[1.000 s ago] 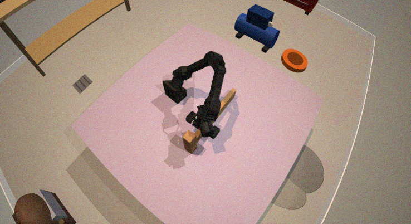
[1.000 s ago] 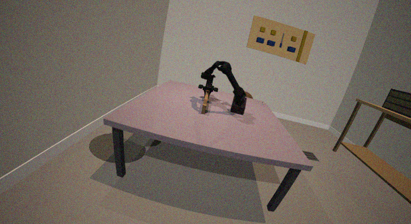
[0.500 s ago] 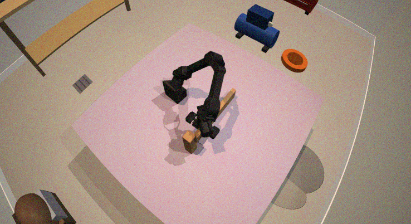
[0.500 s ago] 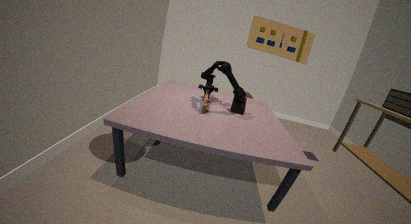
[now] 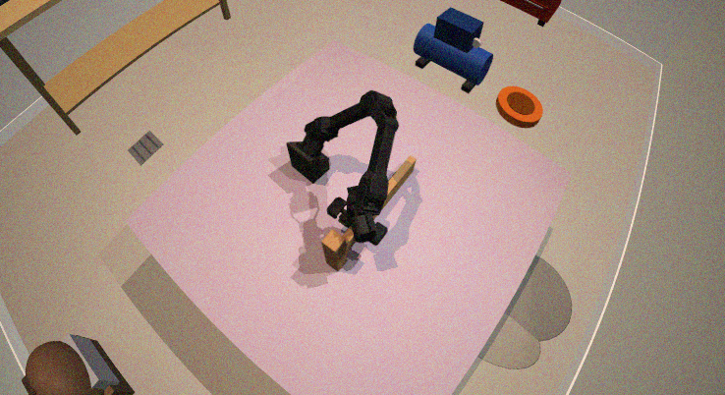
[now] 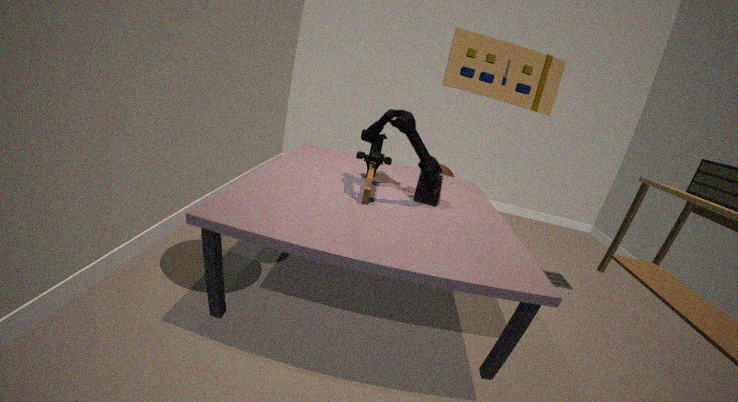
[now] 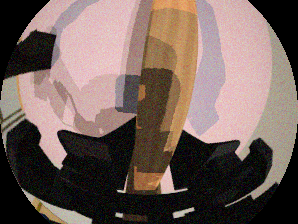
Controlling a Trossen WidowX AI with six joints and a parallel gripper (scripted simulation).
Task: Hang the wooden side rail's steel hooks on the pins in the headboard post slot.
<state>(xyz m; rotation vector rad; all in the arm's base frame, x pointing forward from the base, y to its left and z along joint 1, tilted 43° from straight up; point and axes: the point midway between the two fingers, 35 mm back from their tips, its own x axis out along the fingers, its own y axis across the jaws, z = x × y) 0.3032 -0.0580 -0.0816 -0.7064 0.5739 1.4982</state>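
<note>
My gripper tip is now 100 mm to the left of the upright headboard post, 40 mm below it and 10 mm short of it.
</note>
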